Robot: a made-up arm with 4 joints. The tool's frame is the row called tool. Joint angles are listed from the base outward.
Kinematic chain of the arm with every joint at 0, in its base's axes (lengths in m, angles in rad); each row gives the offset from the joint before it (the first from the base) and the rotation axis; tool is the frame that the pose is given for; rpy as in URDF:
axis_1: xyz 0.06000 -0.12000 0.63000 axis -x
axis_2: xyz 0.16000 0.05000 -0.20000 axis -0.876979 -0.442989 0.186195
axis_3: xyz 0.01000 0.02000 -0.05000 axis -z
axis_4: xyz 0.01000 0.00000 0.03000 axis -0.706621 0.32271 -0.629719
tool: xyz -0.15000 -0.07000 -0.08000 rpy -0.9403 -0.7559 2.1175
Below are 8 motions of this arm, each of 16 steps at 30 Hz.
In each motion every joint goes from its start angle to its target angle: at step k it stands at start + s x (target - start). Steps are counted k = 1, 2, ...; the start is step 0. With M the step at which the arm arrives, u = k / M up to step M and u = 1 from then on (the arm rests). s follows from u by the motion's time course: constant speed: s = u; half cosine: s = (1 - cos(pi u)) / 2; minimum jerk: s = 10 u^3 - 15 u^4 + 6 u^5.
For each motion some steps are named. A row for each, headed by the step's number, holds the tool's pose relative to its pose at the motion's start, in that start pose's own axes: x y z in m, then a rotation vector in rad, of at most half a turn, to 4 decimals.
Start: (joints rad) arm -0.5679 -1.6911 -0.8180 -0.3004
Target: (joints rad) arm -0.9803 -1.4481 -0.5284 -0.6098
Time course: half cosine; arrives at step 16
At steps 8, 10, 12, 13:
8: -0.0402 0.0273 -0.0469 -0.0987 -0.1694 -0.0248
10: -0.0536 0.0368 -0.0674 -0.1371 -0.2332 -0.0304
12: -0.0639 0.0444 -0.0858 -0.1701 -0.2868 -0.0334
13: -0.0677 0.0472 -0.0931 -0.1828 -0.3072 -0.0342

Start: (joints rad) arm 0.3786 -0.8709 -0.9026 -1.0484
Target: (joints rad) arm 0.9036 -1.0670 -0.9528 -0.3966
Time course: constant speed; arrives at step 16
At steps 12, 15, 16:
12: 0.1813 -0.0189 0.0249 0.0638 0.7035 -0.2061
15: 0.2245 -0.0301 0.0169 0.0867 0.8804 -0.2527
16: 0.2384 -0.0342 0.0130 0.0949 0.9395 -0.2678

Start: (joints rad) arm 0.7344 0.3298 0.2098 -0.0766
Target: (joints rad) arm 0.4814 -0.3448 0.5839 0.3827
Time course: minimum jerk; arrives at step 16
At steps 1, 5, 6, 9, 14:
1: 0.0005 0.0002 -0.0002 -0.0010 0.0006 -0.0022
5: 0.0443 0.0091 -0.0138 -0.0654 0.0457 -0.1848
6: 0.0687 0.0101 -0.0201 -0.0901 0.0704 -0.2861
9: 0.1559 -0.0085 -0.0353 -0.1187 0.1580 -0.6614
14: 0.2352 -0.0645 -0.0368 -0.0385 0.2439 -1.0718

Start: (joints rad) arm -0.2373 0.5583 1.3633 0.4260
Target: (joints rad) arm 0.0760 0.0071 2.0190 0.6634
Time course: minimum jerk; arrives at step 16
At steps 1, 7, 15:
1: 0.0002 0.0000 0.0000 -0.0002 0.0018 -0.0011
7: 0.0386 -0.0011 -0.0171 -0.0473 0.3231 -0.1835
15: 0.0912 -0.0281 -0.0857 -0.1599 0.8623 -0.4657

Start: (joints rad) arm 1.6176 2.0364 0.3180 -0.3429
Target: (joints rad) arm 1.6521 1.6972 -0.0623 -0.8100
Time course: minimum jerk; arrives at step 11
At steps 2, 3, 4, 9, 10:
2: -0.0021 -0.0001 -0.0005 0.0083 -0.0364 -0.0058
3: -0.0060 -0.0001 -0.0019 0.0227 -0.1049 -0.0170
4: -0.0117 0.0003 -0.0050 0.0420 -0.2101 -0.0346
9: -0.0319 0.0101 -0.0413 0.0918 -0.8028 -0.1374
10: -0.0322 0.0109 -0.0441 0.0918 -0.8361 -0.1431

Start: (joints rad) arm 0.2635 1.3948 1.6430 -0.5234
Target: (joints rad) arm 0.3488 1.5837 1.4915 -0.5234
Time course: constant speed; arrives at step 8
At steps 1, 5, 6, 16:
1: -0.0092 -0.0013 0.0003 0.0082 -0.0338 0.0258
5: -0.0451 -0.0090 -0.0006 0.0438 -0.1660 0.1318
6: -0.0539 -0.0115 -0.0013 0.0534 -0.1983 0.1590
16: -0.0711 -0.0173 -0.0034 0.0733 -0.2621 0.2144

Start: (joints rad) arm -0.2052 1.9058 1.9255 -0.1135
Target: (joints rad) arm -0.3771 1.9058 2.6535 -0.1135
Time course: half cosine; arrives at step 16
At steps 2, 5, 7, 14, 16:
2: 0.0050 0.0018 -0.0024 -0.0194 0.0227 -0.0123
5: 0.0286 0.0095 -0.0159 -0.1133 0.1332 -0.0701
7: 0.0504 0.0148 -0.0319 -0.2055 0.2425 -0.1237
14: 0.1053 0.0172 -0.0951 -0.4954 0.5878 -0.2708
16: 0.1081 0.0166 -0.0999 -0.5154 0.6115 -0.2797

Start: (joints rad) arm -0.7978 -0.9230 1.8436 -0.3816
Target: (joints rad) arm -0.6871 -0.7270 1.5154 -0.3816
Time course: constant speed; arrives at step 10
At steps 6, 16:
6: -0.0400 -0.0261 -0.0176 0.0472 -0.2239 0.1398
16: -0.0647 -0.0486 -0.0326 0.0847 -0.3607 0.2497

